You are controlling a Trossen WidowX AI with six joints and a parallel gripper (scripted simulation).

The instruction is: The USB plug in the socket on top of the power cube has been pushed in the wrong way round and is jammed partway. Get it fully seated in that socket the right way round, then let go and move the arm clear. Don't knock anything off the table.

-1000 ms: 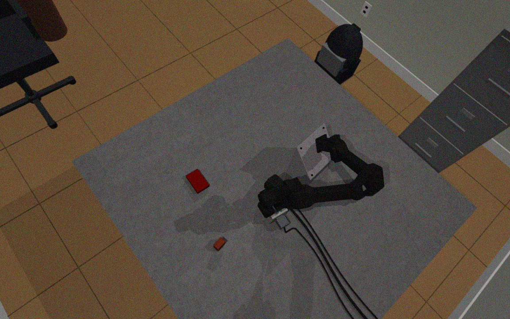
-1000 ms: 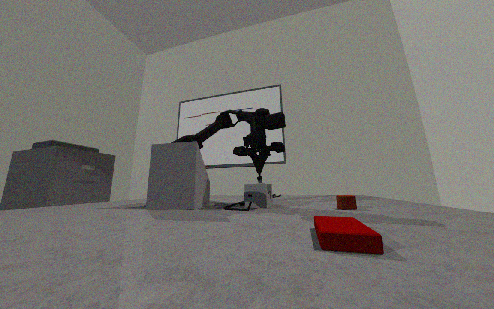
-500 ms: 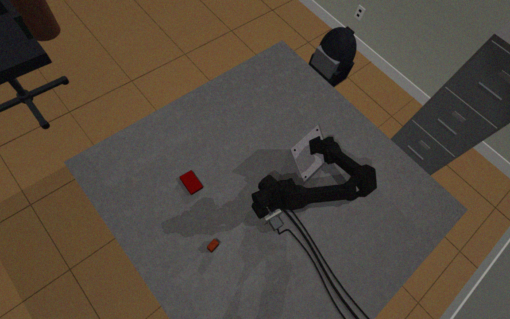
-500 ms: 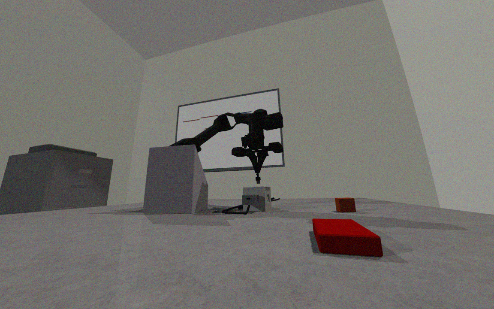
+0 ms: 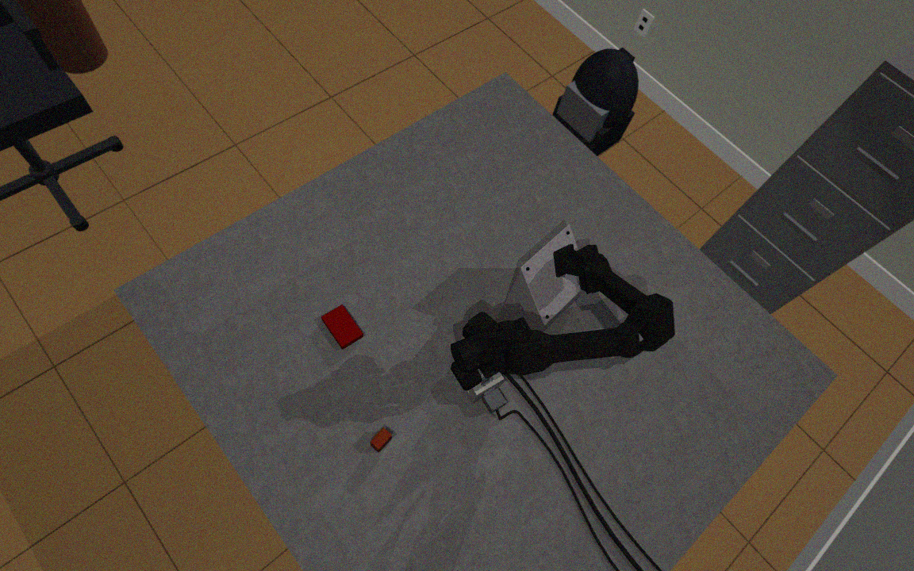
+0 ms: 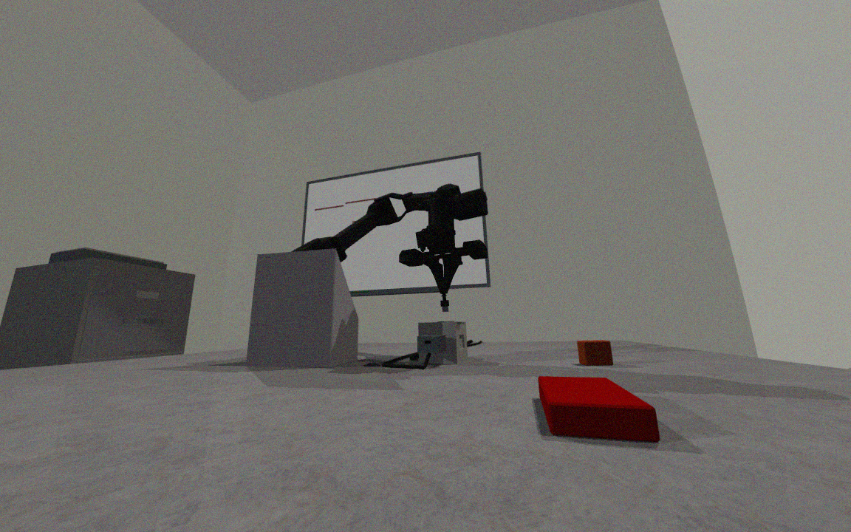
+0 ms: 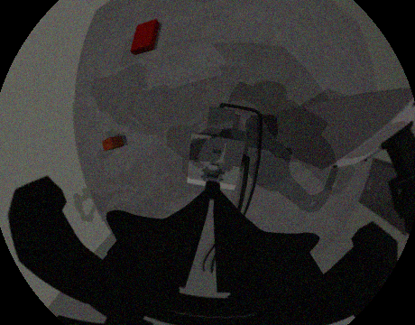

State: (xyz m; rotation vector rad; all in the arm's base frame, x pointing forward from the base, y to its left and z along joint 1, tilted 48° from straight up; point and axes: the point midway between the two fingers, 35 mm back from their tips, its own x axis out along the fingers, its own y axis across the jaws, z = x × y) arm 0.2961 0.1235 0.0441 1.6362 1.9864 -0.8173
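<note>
Now: gripper tip 2 cm above the USB plug. The rest, counted from my gripper tip: orange block (26 cm ahead, 12 cm below, 2 cm to the right); then flat red block (30 cm to the right, 20 cm ahead, 13 cm below).
</note>
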